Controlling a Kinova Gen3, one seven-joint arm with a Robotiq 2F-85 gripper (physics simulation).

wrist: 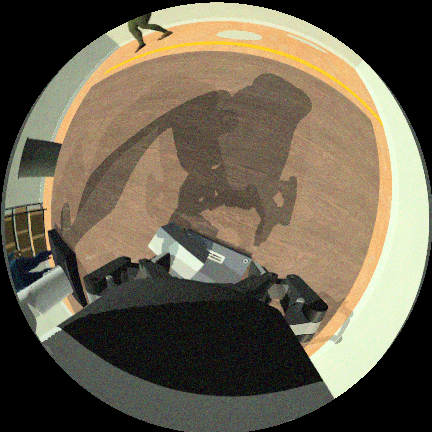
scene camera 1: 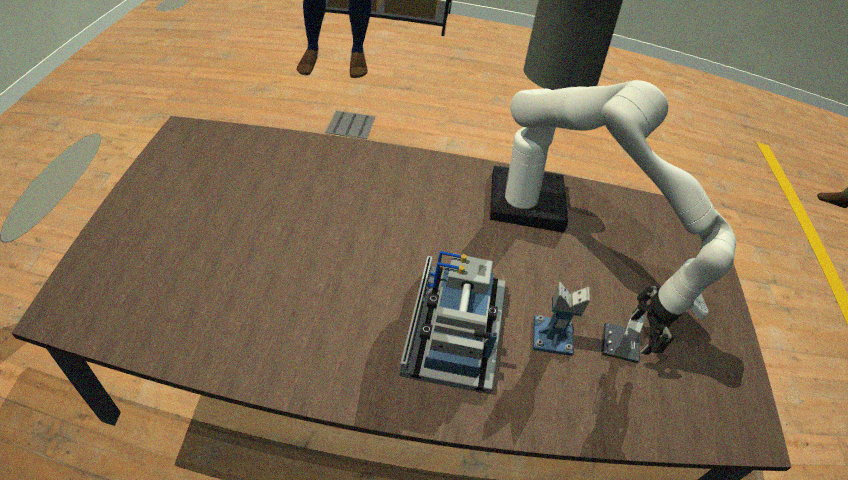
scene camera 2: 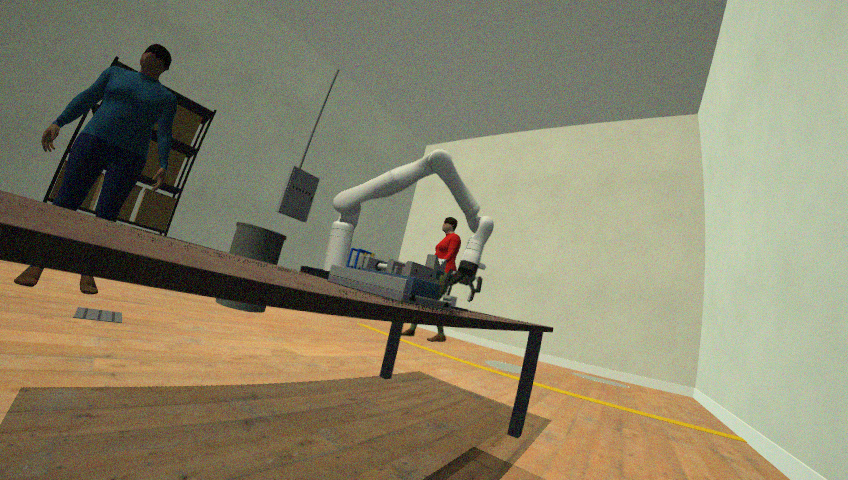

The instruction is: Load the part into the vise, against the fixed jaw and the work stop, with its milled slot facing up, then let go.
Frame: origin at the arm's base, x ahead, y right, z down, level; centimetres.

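Where they show: gripper, between the fingertips: [wrist: 208, 266] [scene camera 1: 638, 335] [scene camera 2: 457, 298]; arm's base, origin of its link: [wrist: 65, 279] [scene camera 1: 521, 197].
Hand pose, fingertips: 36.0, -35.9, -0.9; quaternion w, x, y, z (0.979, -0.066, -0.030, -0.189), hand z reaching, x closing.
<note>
Things, the pixels of their top centre, and the offset from my fingertips, as dx, dy, dz.
- pale grey block, centre of its top: [wrist: 173, 255] [scene camera 1: 637, 321] [scene camera 2: 449, 295] -3.8, +0.7, -0.3
- dark plate, centre of its top: [wrist: 205, 272] [scene camera 1: 622, 341] +0.3, +2.8, +3.4
- vise, centre of its top: [scene camera 1: 463, 299] [scene camera 2: 394, 260] +10.0, +41.0, -5.7
The part seems to be the pale grey block [scene camera 1: 635, 325] [wrist: 181, 254] at the dark plate [scene camera 1: 612, 346] [wrist: 227, 265] on the table's right side. Its slot cannot be made out. My gripper [scene camera 1: 640, 334] [scene camera 2: 458, 297] [wrist: 208, 266] is open, with its fingertips spread close over the block and plate; it grips nothing. In the wrist view the gripper's body hides the near part of the plate. The vise [scene camera 1: 479, 268] [scene camera 2: 368, 284] stands left of the plate. No block shows between its jaws in scene camera 1. The work stop cannot be told clearly.
A blue stand [scene camera 1: 542, 340] with a V-shaped top [scene camera 1: 573, 301] stands between the vise and the plate. Blue hoses [scene camera 1: 440, 261] rise at the vise's rear left. The arm's black base [scene camera 1: 528, 218] is behind, at the table's back edge. Two people stand beyond the table.
</note>
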